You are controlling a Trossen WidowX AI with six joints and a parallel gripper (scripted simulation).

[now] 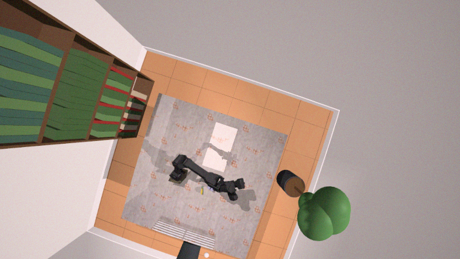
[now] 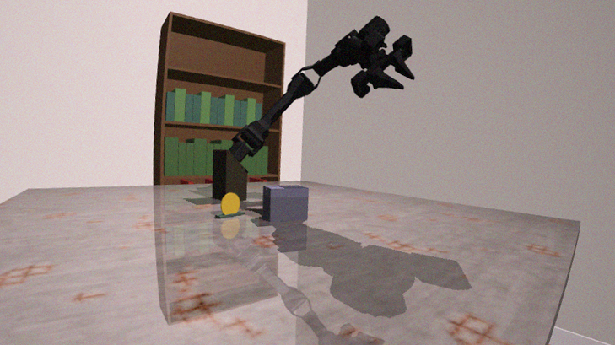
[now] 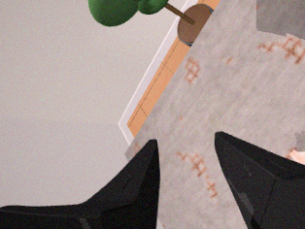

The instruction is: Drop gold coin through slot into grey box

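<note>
My gripper tip is now 280 mm past the coin, 300 mm to the left of it and 300 mm above it.
</note>
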